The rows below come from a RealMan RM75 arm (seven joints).
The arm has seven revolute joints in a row. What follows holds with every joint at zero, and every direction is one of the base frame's.
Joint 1 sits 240.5 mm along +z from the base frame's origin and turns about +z.
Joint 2 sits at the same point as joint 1 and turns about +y.
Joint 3 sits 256 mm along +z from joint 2 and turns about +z.
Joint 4 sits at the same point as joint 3 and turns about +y.
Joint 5 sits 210 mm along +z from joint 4 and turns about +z.
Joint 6 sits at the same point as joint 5 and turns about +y.
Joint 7 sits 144 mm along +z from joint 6 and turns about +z.
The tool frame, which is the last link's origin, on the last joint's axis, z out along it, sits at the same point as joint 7; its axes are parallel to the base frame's.
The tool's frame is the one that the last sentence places.
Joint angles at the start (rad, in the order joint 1, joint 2, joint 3, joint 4, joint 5, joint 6, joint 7): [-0.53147, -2.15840, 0.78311, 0.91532, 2.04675, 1.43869, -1.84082]
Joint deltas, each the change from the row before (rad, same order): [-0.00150, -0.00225, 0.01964, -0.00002, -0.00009, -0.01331, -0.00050]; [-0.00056, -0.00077, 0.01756, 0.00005, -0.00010, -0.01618, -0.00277]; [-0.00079, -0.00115, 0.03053, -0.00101, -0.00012, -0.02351, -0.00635]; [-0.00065, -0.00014, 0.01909, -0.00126, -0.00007, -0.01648, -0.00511]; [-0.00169, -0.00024, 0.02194, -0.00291, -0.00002, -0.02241, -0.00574]
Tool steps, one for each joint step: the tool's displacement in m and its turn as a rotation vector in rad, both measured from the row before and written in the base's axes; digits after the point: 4 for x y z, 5 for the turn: [0.0020, 0.0008, -0.0035, -0.00418, 0.01041, -0.00617]; [0.0010, 0.0012, -0.0025, 0.00000, 0.01080, -0.00107]; [0.0018, 0.0013, -0.0046, -0.00474, 0.01639, -0.00194]; [0.0009, 0.0010, -0.0027, -0.00169, 0.01061, 0.00055]; [0.0010, 0.0016, -0.0033, 0.00022, 0.01282, 0.00166]
